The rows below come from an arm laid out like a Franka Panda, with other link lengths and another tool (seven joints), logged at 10 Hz.
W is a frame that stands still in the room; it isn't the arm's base.
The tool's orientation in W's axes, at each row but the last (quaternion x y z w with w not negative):
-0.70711, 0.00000, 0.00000, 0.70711
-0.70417, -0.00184, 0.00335, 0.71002
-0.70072, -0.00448, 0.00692, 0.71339
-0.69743, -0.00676, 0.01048, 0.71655
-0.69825, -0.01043, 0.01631, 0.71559
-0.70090, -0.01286, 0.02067, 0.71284
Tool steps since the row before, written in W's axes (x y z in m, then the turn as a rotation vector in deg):
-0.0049, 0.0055, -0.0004, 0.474, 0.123, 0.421
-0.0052, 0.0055, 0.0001, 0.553, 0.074, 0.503
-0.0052, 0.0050, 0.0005, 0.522, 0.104, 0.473
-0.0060, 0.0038, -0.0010, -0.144, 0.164, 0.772
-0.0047, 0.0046, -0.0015, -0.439, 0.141, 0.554
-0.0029, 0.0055, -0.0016, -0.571, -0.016, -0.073
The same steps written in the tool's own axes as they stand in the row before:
-0.0049, 0.0004, 0.0055, 0.474, -0.421, 0.123
-0.0052, 0.0000, 0.0055, 0.552, -0.504, 0.074
-0.0051, -0.0004, 0.0051, 0.522, -0.473, 0.104
-0.0059, 0.0011, 0.0039, -0.144, -0.766, 0.188
-0.0045, 0.0017, 0.0047, -0.438, -0.547, 0.171
-0.0026, 0.0017, 0.0056, -0.570, 0.079, 0.010

